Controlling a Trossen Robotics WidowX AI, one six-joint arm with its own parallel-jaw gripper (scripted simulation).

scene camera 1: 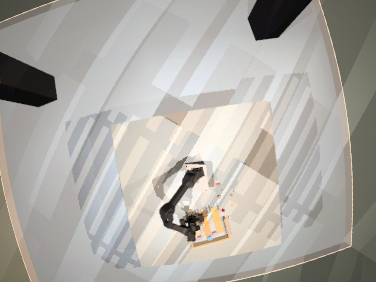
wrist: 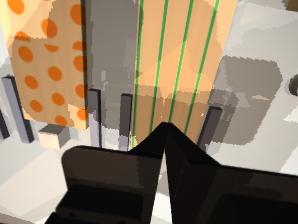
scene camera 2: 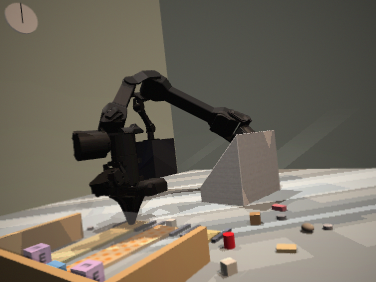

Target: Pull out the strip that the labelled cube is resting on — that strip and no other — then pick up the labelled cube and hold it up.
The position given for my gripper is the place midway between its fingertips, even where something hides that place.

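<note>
Scene camera 2 shows me my gripper (scene camera 2: 131,224). In the wrist view, too, I find the gripper (wrist: 165,127).
</note>
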